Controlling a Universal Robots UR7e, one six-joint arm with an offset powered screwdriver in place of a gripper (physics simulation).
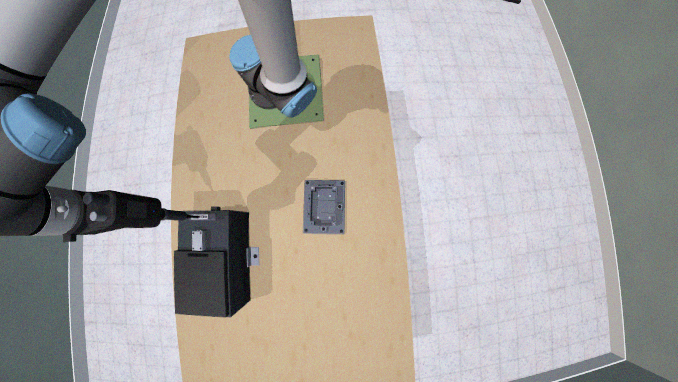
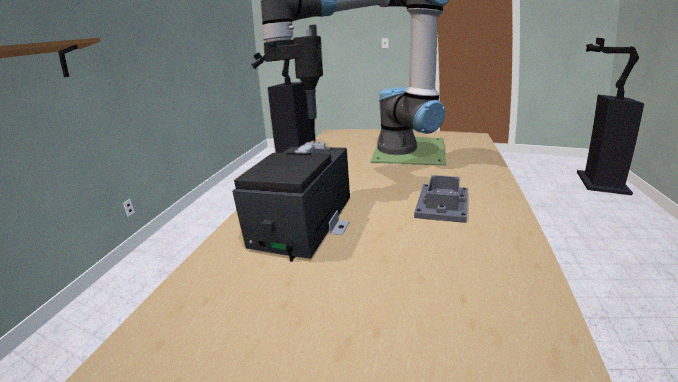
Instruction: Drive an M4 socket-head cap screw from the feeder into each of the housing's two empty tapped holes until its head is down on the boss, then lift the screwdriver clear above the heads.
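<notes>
The black screw feeder (image 1: 200,282) (image 2: 275,215) stands at the table's left side. My screwdriver (image 1: 198,216) (image 2: 314,140) points down at the feeder's far end, its bit at the light pick-up part on top. The very tip is too small to make out, and whether it carries a screw does not show. The grey housing (image 1: 325,205) (image 2: 442,200) lies flat on the table to the right of the feeder. A boss (image 1: 323,229) (image 2: 441,208) on its near side and a boss (image 1: 339,206) on its right side show dark centres; no screw head can be made out there.
A small metal bracket (image 1: 254,256) (image 2: 341,227) sticks out from the feeder's right side, towards the housing. The arm's base stands on a green plate (image 1: 315,112) (image 2: 436,157) at the table's far end. Black pedestals (image 2: 614,145) stand beyond the table.
</notes>
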